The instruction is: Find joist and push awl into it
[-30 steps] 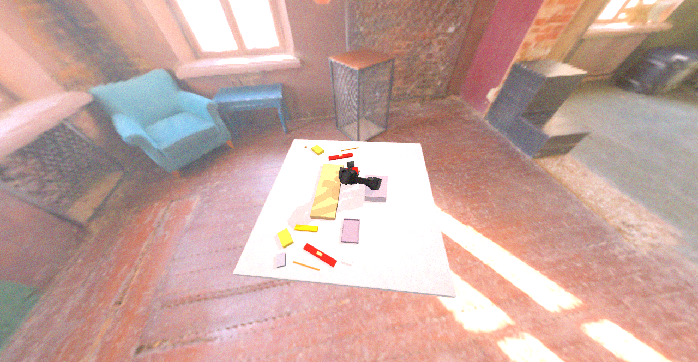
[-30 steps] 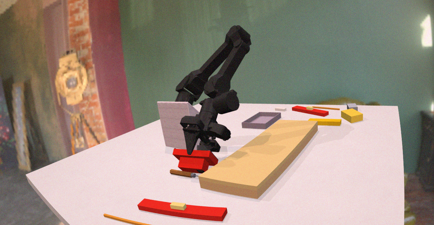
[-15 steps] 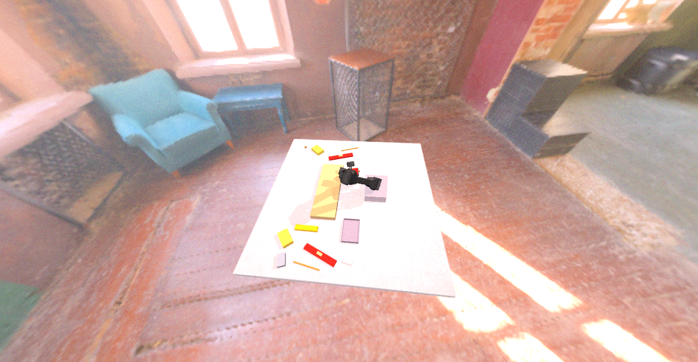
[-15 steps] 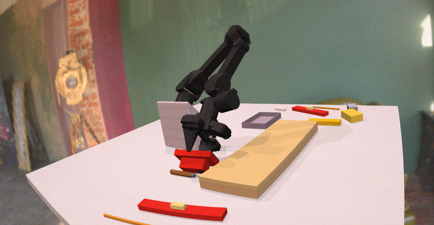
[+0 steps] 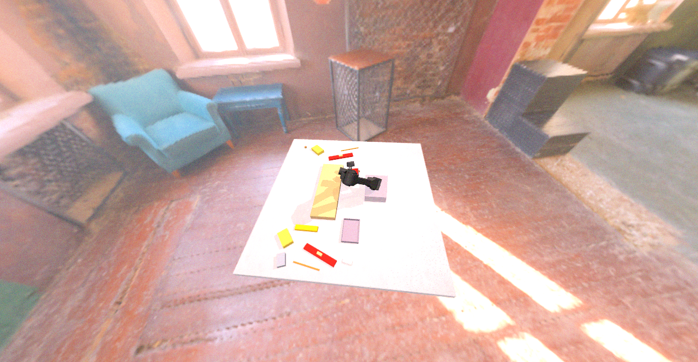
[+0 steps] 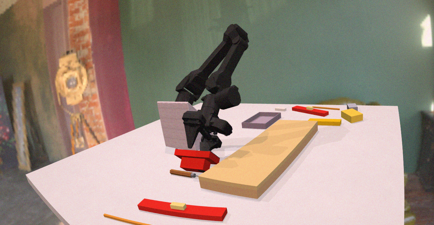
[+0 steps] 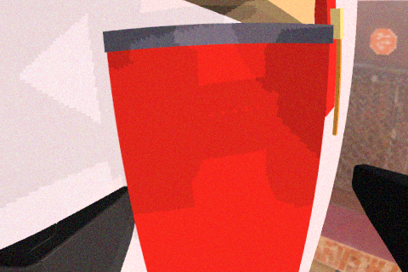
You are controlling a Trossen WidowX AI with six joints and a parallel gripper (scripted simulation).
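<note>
My gripper tip is 3 cm above the red stud finder, 2 cm short of it and 1 cm to the left of it. The rest, counted from my gripper tip: awl 5 cm to the right, 5 cm below, 1 cm ahead; grey tray 50 cm to the left, 5 cm behind, 4 cm below; square light 4 cm below, 3 cm ahead, 2 cm to the right.
</note>
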